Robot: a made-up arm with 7 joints.
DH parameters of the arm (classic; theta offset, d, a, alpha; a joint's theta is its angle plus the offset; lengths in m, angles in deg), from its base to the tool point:
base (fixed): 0 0.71 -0.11 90
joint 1: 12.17 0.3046 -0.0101 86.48
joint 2: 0 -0.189 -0.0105 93.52
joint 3: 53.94 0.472 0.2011 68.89
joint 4: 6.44 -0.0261 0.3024 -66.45
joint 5: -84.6 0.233 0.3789 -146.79
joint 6: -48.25 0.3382 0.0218 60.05
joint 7: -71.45 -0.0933 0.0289 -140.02
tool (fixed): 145.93 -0.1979 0 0
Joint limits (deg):
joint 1: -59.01..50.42
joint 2: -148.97..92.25
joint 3: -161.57..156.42
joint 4: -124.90..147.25
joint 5: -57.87..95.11
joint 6: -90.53..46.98
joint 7: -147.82..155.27
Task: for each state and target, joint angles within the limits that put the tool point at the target. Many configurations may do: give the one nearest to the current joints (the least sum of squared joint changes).
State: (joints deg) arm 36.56 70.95 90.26 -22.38 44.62 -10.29 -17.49
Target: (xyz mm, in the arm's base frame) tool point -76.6 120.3 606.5
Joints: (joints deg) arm 35.16 90.02 113.57 -62.84 53.57 -10.13 -19.72
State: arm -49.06 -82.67 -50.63 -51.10 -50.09 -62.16 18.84
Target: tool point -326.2 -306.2 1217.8
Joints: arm -39.67 -123.65 -24.62 -58.41 -57.87 -60.35 6.25
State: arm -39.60 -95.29 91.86 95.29 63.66 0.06 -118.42
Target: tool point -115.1 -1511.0 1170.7
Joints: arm -48.48 -136.49 84.88 72.21 65.60 0.36 -116.94
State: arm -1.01 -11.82 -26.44 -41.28 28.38 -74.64 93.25
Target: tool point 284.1 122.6 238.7
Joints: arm -22.96 -9.79 -3.77 -22.79 39.47 -65.30 100.98
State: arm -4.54 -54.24 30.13 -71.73 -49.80 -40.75 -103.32
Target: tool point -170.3 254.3 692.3
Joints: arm -2.60 -76.85 24.56 -41.15 -38.09 -41.08 -121.26
